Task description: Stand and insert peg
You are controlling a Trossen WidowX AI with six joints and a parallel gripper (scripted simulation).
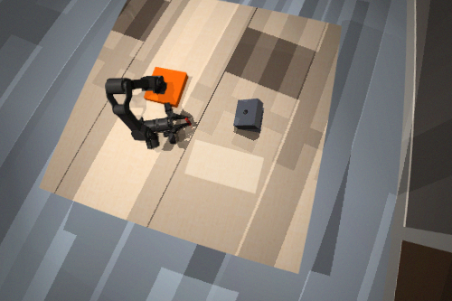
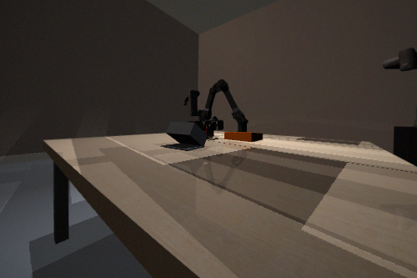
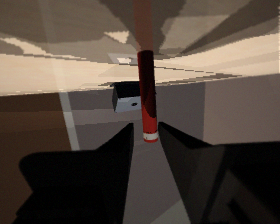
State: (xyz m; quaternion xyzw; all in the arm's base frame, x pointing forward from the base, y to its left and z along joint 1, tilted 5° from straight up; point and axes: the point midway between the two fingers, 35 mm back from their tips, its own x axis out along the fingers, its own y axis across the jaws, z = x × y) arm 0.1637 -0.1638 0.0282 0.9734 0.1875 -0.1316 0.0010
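My gripper tip is now 1 cm past the red peg and 1 cm above it. From my gripper tip the other things lie so: dark sloped panel 27 cm ahead, 8 cm to the left, 2 cm below.
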